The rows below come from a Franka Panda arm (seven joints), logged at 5 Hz.
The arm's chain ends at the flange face. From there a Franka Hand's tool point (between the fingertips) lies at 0.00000 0.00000 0.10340 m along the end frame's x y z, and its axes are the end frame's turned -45 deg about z.
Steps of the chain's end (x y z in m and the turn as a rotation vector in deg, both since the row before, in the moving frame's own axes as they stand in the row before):
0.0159, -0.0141, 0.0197, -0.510, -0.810, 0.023
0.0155, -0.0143, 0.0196, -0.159, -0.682, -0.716
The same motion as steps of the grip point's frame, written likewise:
0.0195, 0.0009, 0.0197, 0.212, -0.933, 0.023
0.0200, 0.0002, 0.0196, 0.370, -0.595, -0.716

